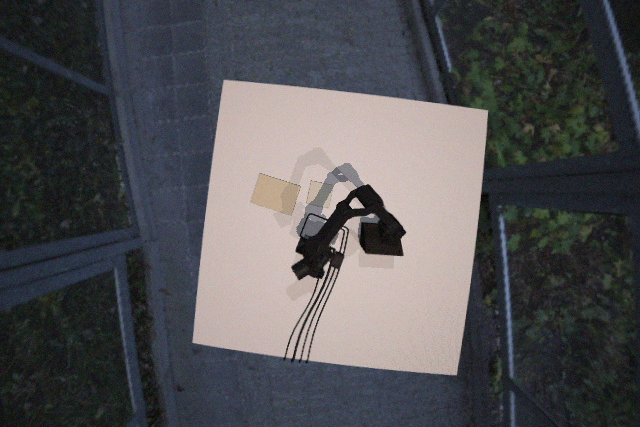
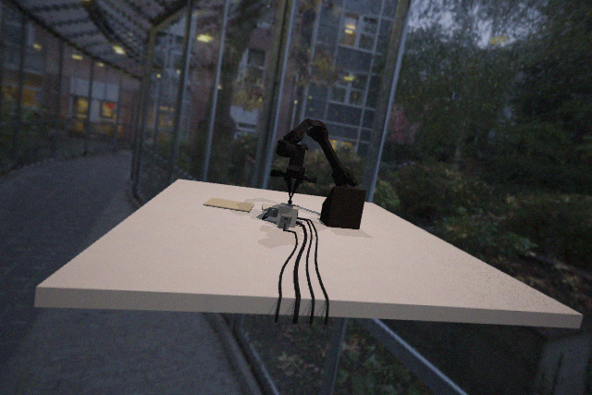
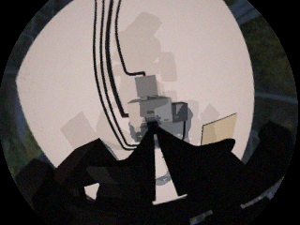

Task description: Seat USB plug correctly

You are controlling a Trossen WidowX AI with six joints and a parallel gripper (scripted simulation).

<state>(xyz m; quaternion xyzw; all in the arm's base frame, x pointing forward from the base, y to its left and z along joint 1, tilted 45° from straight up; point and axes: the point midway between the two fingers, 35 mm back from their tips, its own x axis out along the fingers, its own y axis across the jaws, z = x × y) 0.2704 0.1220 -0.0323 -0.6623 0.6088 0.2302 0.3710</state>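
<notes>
My gripper tip is now 2 cm above the USB plug. Round my gripper tip: flat tan card: 26 cm ahead, 18 cm to the right, 11 cm below.
</notes>
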